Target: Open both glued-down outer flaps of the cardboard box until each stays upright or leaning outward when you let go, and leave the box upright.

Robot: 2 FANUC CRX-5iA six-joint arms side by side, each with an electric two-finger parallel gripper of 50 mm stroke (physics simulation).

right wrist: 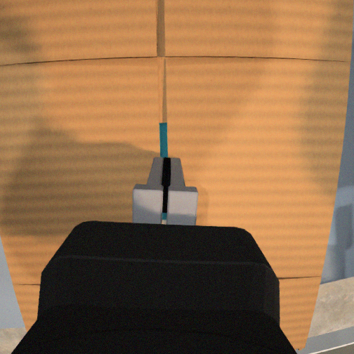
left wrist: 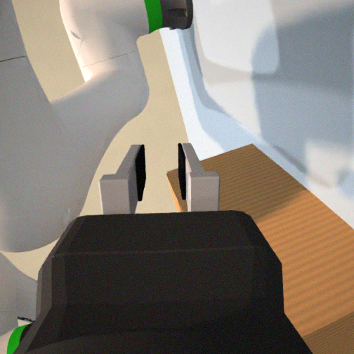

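The cardboard box [left wrist: 280, 220] [right wrist: 250, 150] shows in part in both views. In the right wrist view, its two outer flaps lie side by side, meeting at a narrow lengthwise seam [right wrist: 161, 90]. A teal strip [right wrist: 163, 140] shows along the seam, ahead of and behind the fingertips. Thin dark lines cross the cardboard near the top and bottom of the view. My right gripper [right wrist: 166, 174] is shut and empty, over the seam; whether its tips touch the cardboard is unclear. My left gripper [left wrist: 161, 161] is open and empty, beside a corner of the box.
In the left wrist view, white arm links [left wrist: 45, 150] with green rings stand at the left and top. A pale, shadowed surface [left wrist: 310, 75] lies beyond the cardboard. A grey metal edge [right wrist: 332, 345] shows at the lower right of the right wrist view.
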